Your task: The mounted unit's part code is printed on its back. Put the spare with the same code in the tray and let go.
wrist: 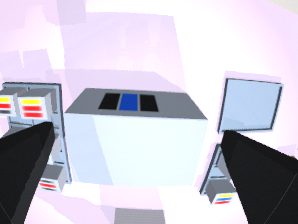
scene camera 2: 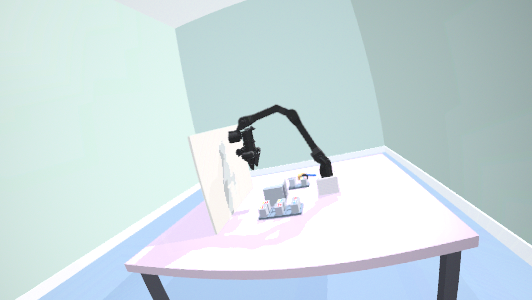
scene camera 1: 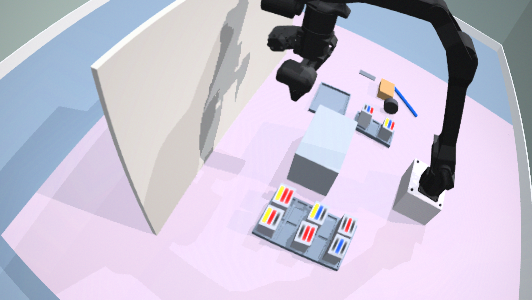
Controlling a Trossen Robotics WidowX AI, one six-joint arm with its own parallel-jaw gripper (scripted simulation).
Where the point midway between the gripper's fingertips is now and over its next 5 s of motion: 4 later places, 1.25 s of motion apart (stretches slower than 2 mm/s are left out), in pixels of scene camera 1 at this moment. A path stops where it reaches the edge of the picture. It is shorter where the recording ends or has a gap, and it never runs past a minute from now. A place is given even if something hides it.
The gripper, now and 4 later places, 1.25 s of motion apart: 302, 87; 354, 233; 339, 245; 335, 251; 361, 223
